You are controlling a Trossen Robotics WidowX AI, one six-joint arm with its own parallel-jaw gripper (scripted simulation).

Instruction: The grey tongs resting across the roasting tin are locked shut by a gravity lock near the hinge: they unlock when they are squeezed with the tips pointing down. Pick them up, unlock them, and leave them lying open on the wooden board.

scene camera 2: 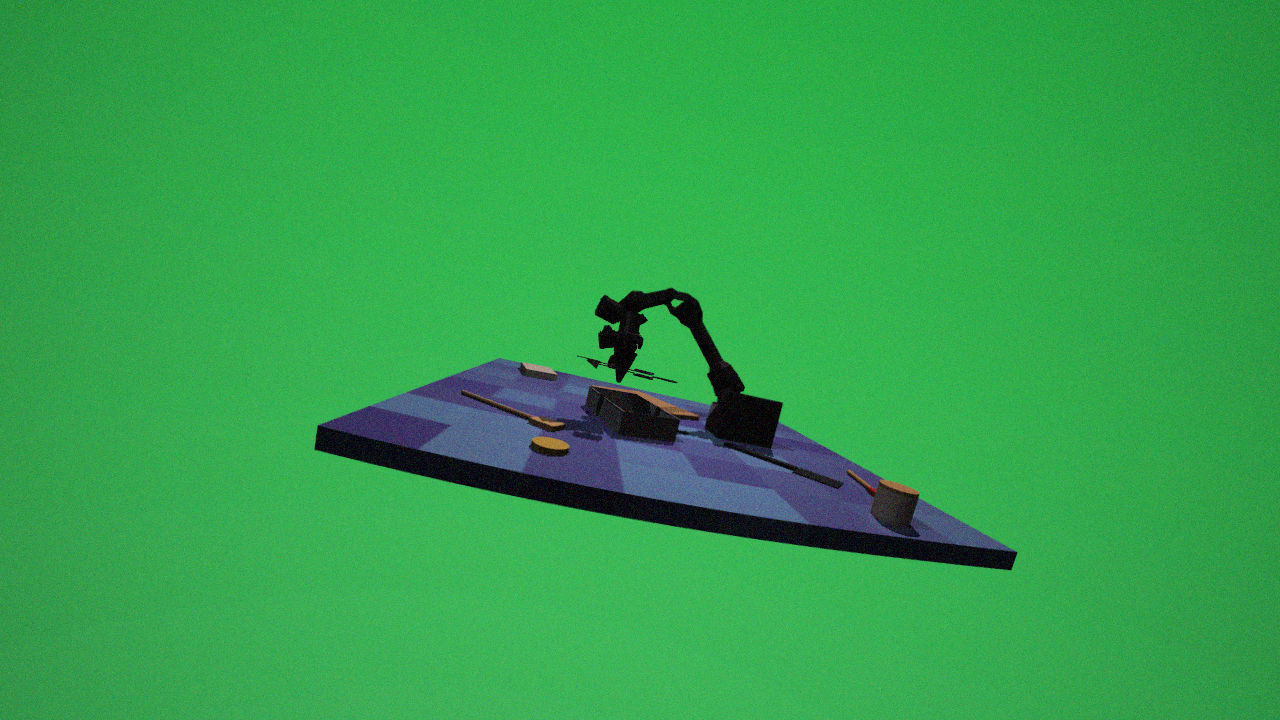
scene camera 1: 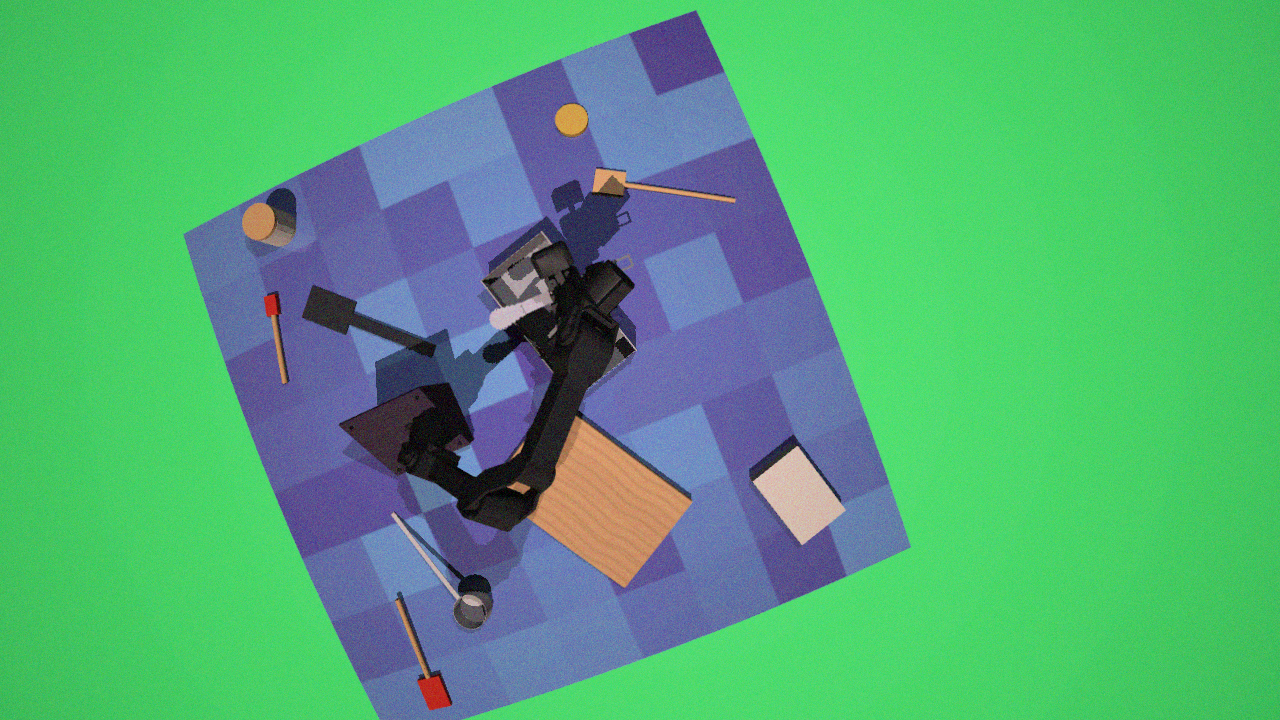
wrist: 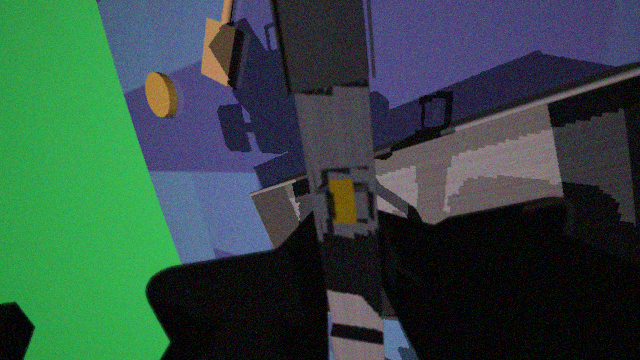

Labels:
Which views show the gripper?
Scene camera 2, scene camera 1 and the wrist view: all of them.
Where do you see a wooden spatula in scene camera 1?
611, 182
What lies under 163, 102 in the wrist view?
An orange disc.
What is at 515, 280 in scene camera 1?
A roasting tin.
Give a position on a black spatula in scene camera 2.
803, 472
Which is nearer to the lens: the block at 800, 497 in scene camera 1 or the metal ladle cup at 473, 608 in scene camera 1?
The block.

